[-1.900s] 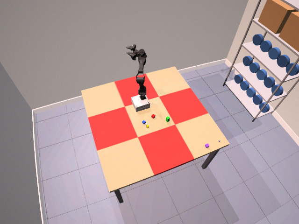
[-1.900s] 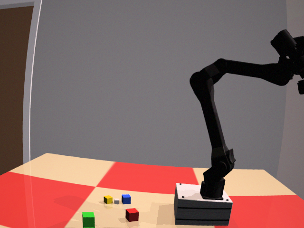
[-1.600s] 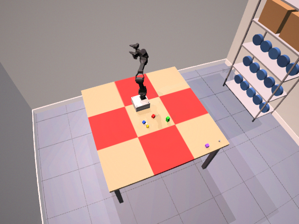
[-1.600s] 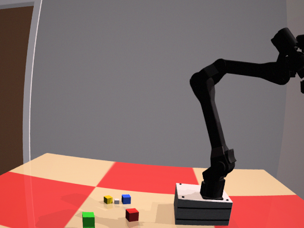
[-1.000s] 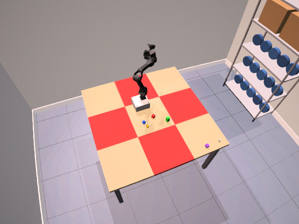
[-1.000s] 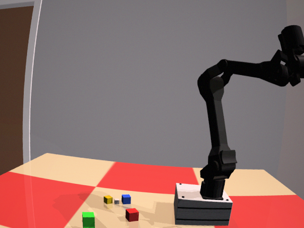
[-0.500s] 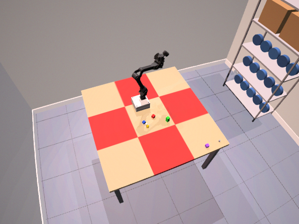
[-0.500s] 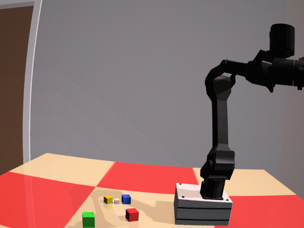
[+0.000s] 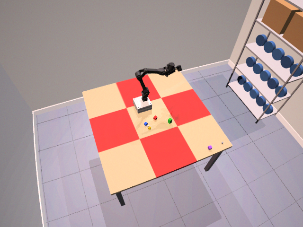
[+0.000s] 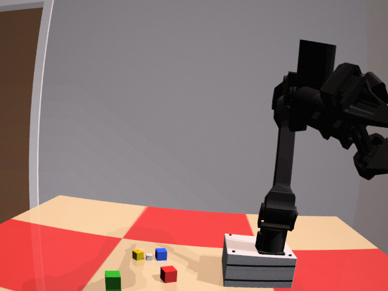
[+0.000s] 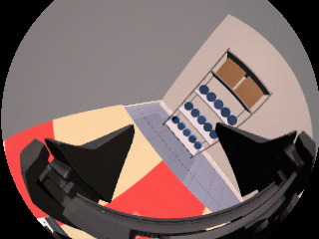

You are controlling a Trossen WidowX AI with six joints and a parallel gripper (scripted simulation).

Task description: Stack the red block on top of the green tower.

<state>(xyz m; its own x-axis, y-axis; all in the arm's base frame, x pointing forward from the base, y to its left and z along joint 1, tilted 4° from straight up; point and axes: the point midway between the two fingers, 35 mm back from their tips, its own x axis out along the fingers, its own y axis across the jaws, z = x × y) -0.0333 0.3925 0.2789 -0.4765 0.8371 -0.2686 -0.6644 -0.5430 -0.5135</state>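
Right now my gripper tip is 30 cm short of the red block, 39 cm to the left of it and 35 cm above it. The rest, counted from my gripper tip: blue block 34 cm ahead, 51 cm to the right, 35 cm below; yellow block 40 cm ahead, 50 cm to the right, 36 cm below; small white block 37 cm ahead, 50 cm to the right, 36 cm below.
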